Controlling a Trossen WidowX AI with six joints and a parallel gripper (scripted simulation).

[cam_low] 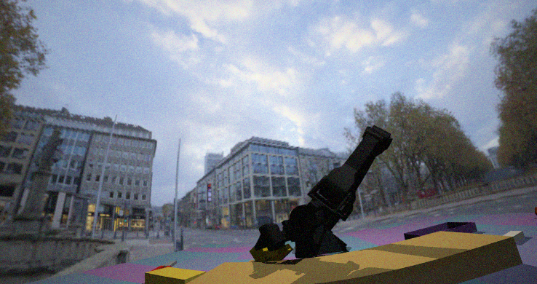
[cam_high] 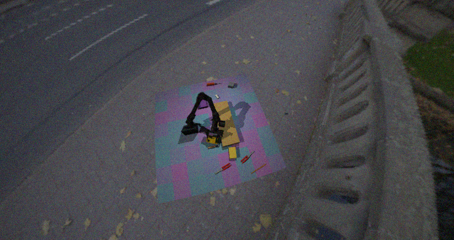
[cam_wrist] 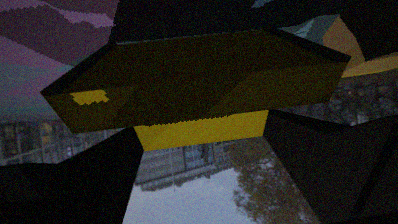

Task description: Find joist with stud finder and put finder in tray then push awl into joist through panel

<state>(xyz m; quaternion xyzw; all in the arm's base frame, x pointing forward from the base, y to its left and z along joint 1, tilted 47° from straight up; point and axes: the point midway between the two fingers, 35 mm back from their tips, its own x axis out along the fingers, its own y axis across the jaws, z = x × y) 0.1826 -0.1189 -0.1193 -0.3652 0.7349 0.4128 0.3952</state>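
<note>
Right now my gripper tip is 1 cm past the yellow stud finder, 1 cm to the right of it and 1 cm above it. From my gripper tip the other things lie so: yellow block: 17 cm ahead, 18 cm to the right, 5 cm below; then purple tray: 1 cm ahead, 51 cm to the left, 5 cm below; then awl: 1 cm ahead, 6 cm to the right, 6 cm below.
</note>
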